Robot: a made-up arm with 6 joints. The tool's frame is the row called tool.
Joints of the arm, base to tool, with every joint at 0 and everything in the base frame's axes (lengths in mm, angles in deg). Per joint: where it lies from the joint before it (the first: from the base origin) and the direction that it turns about. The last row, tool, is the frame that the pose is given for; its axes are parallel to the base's.
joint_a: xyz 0 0 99 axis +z
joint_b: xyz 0 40.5 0 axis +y
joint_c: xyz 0 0 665.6 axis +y
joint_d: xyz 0 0 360.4 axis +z
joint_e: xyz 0 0 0 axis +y
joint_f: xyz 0 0 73.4 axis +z
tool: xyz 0 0 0
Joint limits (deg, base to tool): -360..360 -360..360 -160..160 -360..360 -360..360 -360..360
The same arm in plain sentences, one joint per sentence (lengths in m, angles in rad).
The arm has six revolute joints in a row. What follows holds with every joint at zero, and every direction is one of the base frame's.
Joint 1 is mounted 0.099 m along +z from the base frame's origin and rotates about +z, from -6.2832 to 6.2832 rad.
Joint 2 is mounted 0.0405 m along +y from joint 1 and rotates about +y, from -6.2832 to 6.2832 rad.
Joint 3 is mounted 0.6656 m along +z from joint 2 and rotates about +y, from -2.7925 to 2.7925 rad.
Joint 4 is mounted 0.3604 m along +z from joint 3 and rotates about +z, from -6.2832 to 6.2832 rad.
Joint 5 is mounted at the same point as joint 4 and rotates about +y, from -6.2832 to 6.2832 rad.
Joint 6 is mounted 0.0734 m along +z from joint 5 and rotates about +z, from -6.2832 to 6.2832 rad.
The tool frame, which is the frame that the pose is given for, is mounted at the same point as joint 6; its axes are parallel to the base frame's.

